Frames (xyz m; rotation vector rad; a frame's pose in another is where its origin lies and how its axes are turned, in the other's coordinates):
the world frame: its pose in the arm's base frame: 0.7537 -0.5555 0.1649 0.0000 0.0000 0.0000
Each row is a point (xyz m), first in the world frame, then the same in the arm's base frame.
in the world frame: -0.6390 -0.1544 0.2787
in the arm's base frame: 0.1147 -0.7099 0.4436
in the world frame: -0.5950 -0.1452 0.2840
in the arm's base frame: 0.1587 -0.7007 0.4489
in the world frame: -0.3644 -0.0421 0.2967
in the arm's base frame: 0.3893 -0.5976 0.4616
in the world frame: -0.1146 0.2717 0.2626
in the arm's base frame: 0.6391 -0.2838 0.4275
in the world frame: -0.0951 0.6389 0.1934
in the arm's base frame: 0.6586 0.0834 0.3583
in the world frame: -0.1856 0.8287 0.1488
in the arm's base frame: 0.5681 0.2732 0.3137
